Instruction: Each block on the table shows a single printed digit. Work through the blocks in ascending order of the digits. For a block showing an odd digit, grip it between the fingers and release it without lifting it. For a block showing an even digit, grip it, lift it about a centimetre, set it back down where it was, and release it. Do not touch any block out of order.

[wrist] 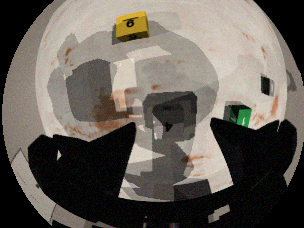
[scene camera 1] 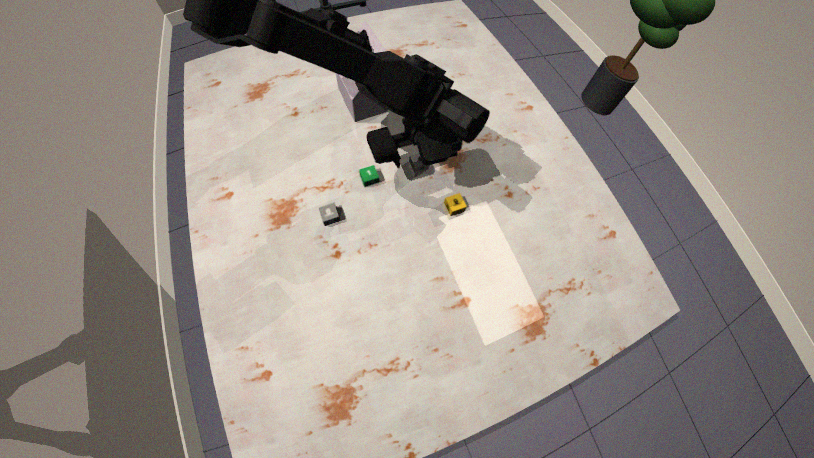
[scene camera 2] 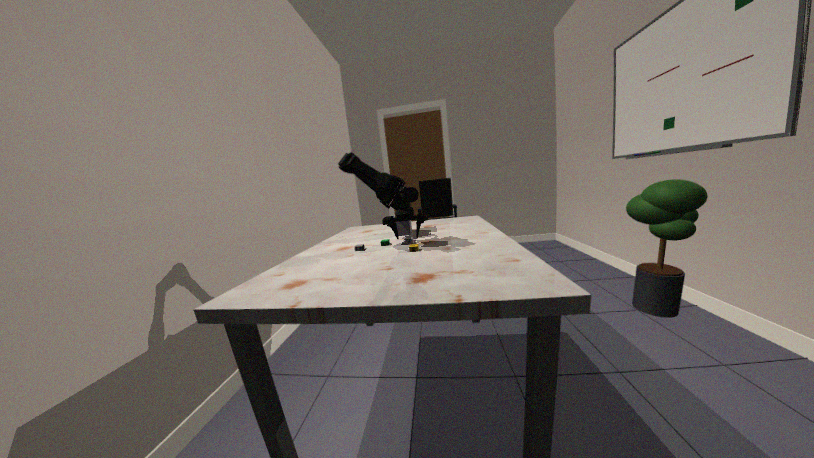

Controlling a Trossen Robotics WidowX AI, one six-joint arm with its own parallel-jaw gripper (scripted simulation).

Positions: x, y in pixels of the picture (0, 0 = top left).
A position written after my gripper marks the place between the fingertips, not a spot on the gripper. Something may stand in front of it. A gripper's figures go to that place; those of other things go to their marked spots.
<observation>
My gripper (wrist: 175, 124): 10 cm from the lens. A yellow block (wrist: 129, 27): 11 cm from the lens.
</observation>
